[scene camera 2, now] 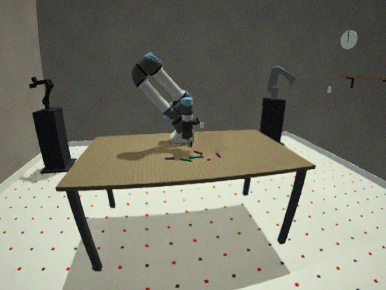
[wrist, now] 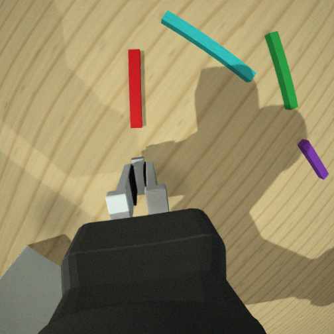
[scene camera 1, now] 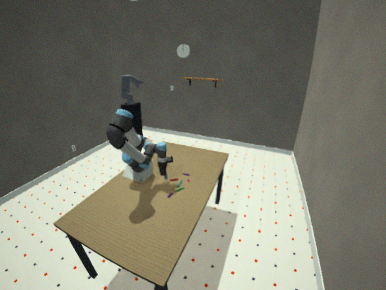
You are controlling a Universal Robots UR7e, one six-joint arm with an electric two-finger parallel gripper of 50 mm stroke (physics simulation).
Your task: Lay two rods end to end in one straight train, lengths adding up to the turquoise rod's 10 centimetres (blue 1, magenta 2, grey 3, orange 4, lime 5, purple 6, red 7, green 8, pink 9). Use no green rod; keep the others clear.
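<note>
My gripper is shut on a small grey rod, held above the table near one end of the red rod. The red rod lies apart from the others, pointing roughly toward the fingers in the wrist view. The turquoise rod lies slanted to its right. The grey rod's lower end and its height above the table are hard to tell.
A green rod and a purple rod lie beyond the turquoise one. A magenta rod and a second purple rod lie on its other side. All rest on the wooden table.
</note>
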